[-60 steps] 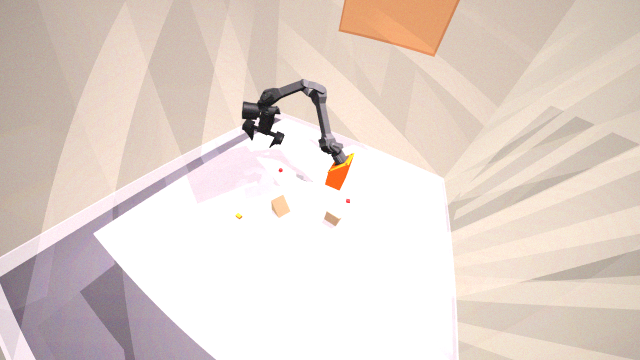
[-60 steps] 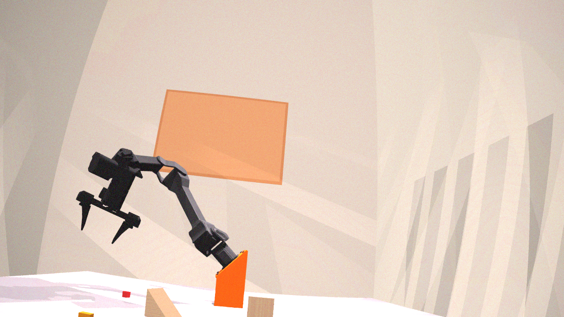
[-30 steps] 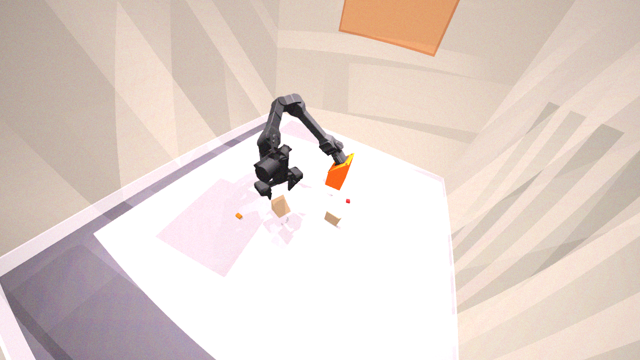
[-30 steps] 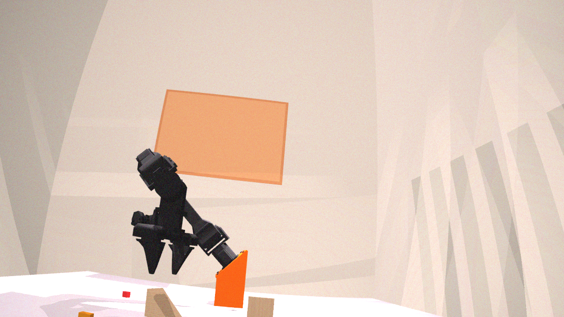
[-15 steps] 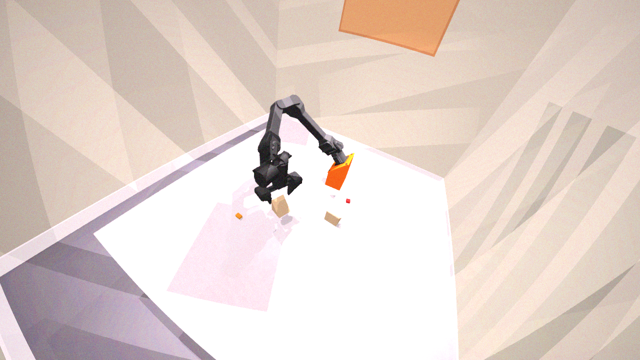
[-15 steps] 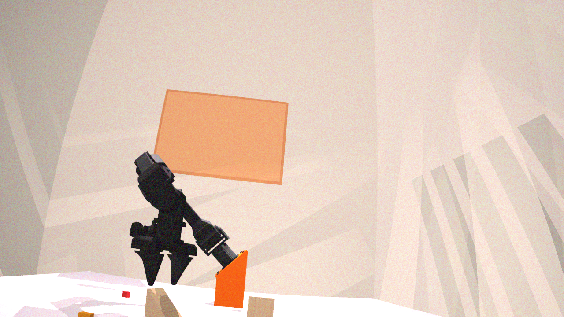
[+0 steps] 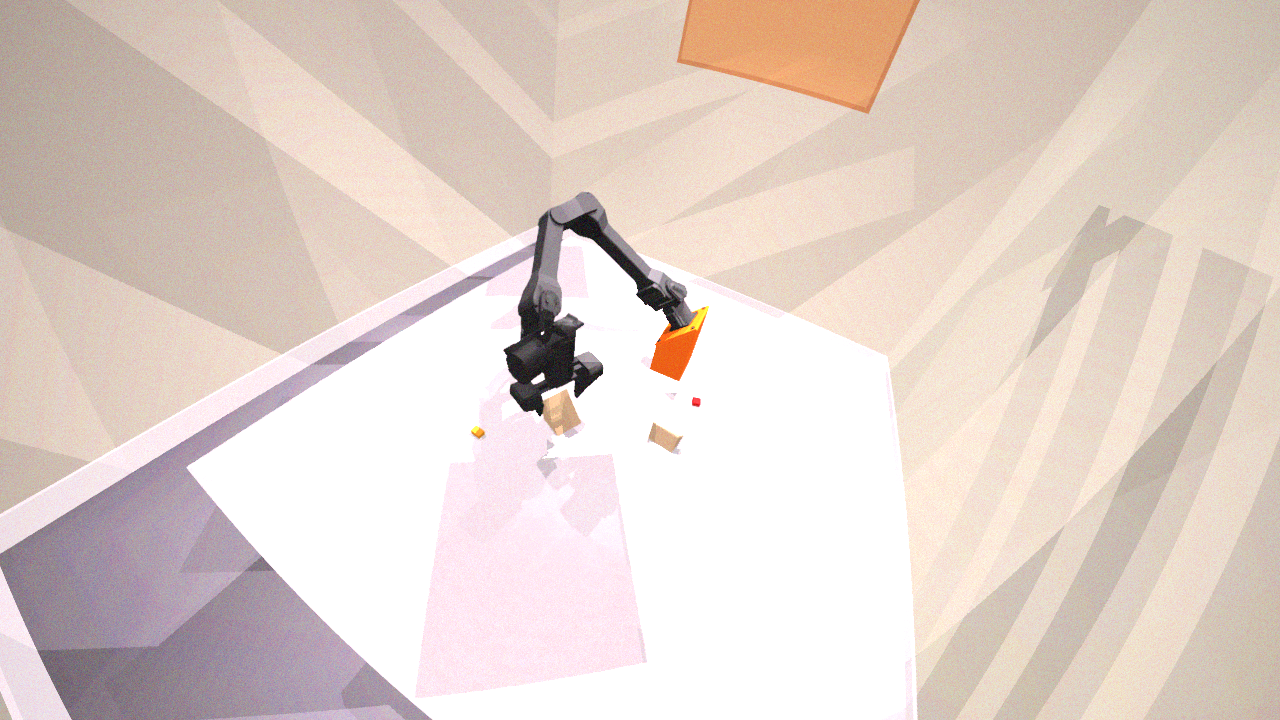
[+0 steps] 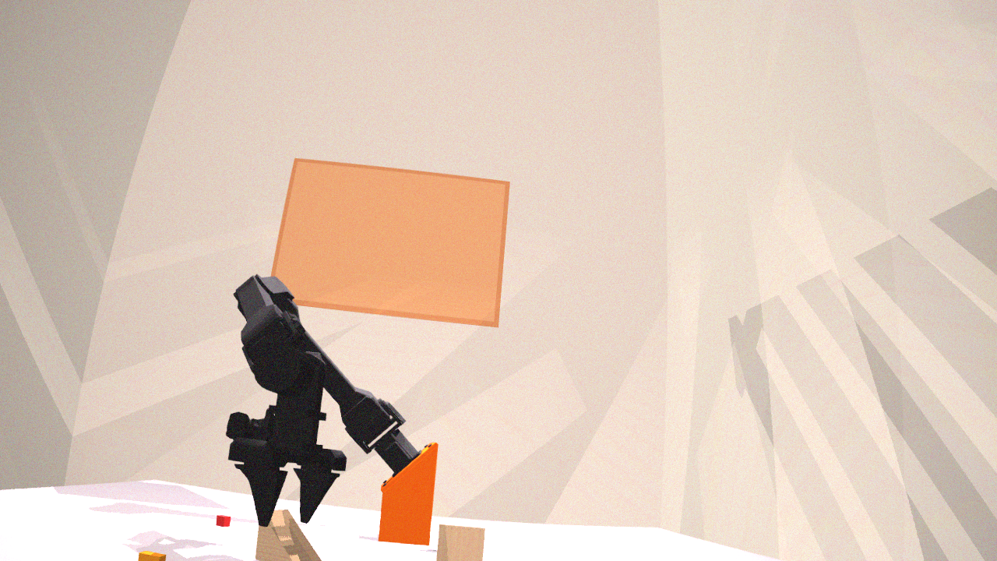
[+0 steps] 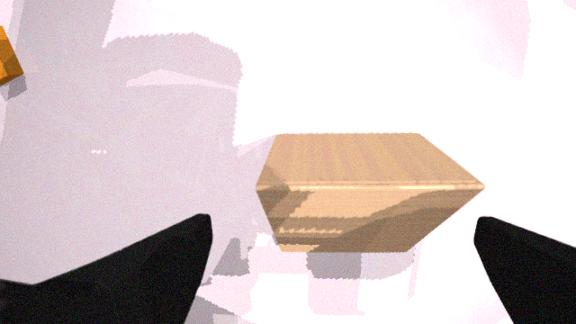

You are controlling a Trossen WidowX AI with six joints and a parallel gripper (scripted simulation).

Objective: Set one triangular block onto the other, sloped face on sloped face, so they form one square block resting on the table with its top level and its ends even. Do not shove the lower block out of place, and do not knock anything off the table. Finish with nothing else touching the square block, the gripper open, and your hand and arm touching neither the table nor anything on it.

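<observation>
The tan wooden triangular block lies 10 mm behind my gripper tip and 30 mm below it. Round my gripper tip: small orange-yellow cube 130 mm ahead, 110 mm to the right, 40 mm below.
</observation>
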